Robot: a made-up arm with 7 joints. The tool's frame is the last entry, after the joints.
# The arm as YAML. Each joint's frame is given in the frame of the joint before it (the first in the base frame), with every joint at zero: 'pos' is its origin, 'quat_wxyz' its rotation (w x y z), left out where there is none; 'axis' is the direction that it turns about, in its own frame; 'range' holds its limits. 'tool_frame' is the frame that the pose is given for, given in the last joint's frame.
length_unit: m
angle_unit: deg
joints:
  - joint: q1
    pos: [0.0, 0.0, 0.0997]
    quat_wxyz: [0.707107, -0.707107, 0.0, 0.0]
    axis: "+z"
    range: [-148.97, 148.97]
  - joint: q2
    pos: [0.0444, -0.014, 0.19]
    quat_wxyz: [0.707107, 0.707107, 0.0, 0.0]
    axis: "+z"
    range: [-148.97, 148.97]
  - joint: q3
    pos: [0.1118, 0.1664, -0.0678]
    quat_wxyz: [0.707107, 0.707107, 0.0, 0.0]
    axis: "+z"
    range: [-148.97, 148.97]
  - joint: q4
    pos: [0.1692, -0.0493, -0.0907]
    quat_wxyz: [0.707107, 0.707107, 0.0, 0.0]
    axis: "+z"
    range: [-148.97, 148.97]
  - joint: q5
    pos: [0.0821, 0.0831, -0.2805]
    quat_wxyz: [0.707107, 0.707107, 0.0, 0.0]
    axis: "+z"
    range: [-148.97, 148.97]
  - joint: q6
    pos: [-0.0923, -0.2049, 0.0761]
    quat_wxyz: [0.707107, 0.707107, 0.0, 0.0]
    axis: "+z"
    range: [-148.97, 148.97]
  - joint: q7
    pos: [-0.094, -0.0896, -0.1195]
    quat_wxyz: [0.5, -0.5, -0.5, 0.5]
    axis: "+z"
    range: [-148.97, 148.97]
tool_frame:
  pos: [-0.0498, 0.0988, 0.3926]
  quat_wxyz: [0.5, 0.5, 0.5, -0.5]
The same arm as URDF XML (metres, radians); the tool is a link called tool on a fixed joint. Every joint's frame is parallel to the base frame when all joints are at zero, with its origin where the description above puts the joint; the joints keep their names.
<robot name="arm">
  <joint name="tool_joint" type="fixed">
    <parent link="link7"/>
    <child link="tool"/>
    <origin xyz="-0.3926 -0.0498 -0.0988"/>
  </joint>
  <joint name="q7" type="revolute">
    <parent link="link6"/>
    <child link="link7"/>
    <origin xyz="-0.094 -0.0896 -0.1195"/>
    <axis xyz="-1 0 0"/>
    <limit lower="-2.6" upper="2.6"/>
  </joint>
  <joint name="q6" type="revolute">
    <parent link="link5"/>
    <child link="link6"/>
    <origin xyz="-0.0923 0.0761 0.2049"/>
    <axis xyz="0 0 1"/>
    <limit lower="-2.6" upper="2.6"/>
  </joint>
  <joint name="q5" type="revolute">
    <parent link="link4"/>
    <child link="link5"/>
    <origin xyz="0.0821 -0.0831 0.2805"/>
    <axis xyz="0 1 0"/>
    <limit lower="-2.6" upper="2.6"/>
  </joint>
  <joint name="q4" type="revolute">
    <parent link="link3"/>
    <child link="link4"/>
    <origin xyz="0.1692 0.0907 -0.0493"/>
    <axis xyz="0 0 -1"/>
    <limit lower="-2.6" upper="2.6"/>
  </joint>
  <joint name="q3" type="revolute">
    <parent link="link2"/>
    <child link="link3"/>
    <origin xyz="0.1118 0.1664 -0.0678"/>
    <axis xyz="0 -1 0"/>
    <limit lower="-2.6" upper="2.6"/>
  </joint>
  <joint name="q2" type="revolute">
    <parent link="link1"/>
    <child link="link2"/>
    <origin xyz="0.0444 0.19 0.014"/>
    <axis xyz="0 0 1"/>
    <limit lower="-2.6" upper="2.6"/>
  </joint>
  <joint name="q1" type="revolute">
    <parent link="base_link"/>
    <child link="link1"/>
    <origin xyz="0 0 0.0997"/>
    <axis xyz="0 1 0"/>
    <limit lower="-2.6" upper="2.6"/>
  </joint>
  <link name="base_link"/>
  <link name="link1"/>
  <link name="link2"/>
  <link name="link3"/>
  <link name="link4"/>
  <link name="link5"/>
  <link name="link6"/>
  <link name="link7"/>
  <link name="tool"/>
</robot>

